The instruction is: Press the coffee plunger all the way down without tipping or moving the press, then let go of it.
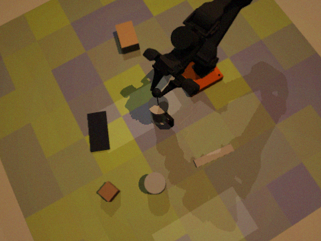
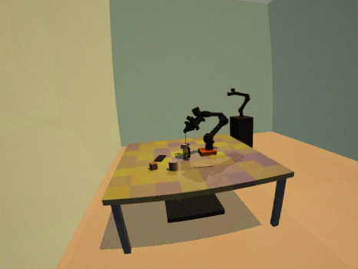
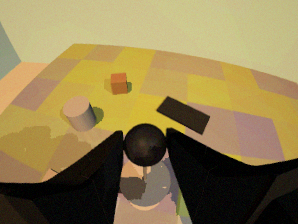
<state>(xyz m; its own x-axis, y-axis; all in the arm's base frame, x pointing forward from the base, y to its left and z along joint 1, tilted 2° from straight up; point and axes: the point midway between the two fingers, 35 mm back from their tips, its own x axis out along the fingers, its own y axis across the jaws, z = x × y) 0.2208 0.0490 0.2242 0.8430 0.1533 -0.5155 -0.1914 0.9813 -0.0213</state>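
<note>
My gripper tip is now 10 mm past the coffee press, 10 mm to the right of it and 130 mm above it. Also, from my gripper tip: pale flat bar: 70 mm behind, 240 mm to the left, 240 mm below; then black flat slab: 220 mm ahead, 90 mm to the right, 240 mm below.
</note>
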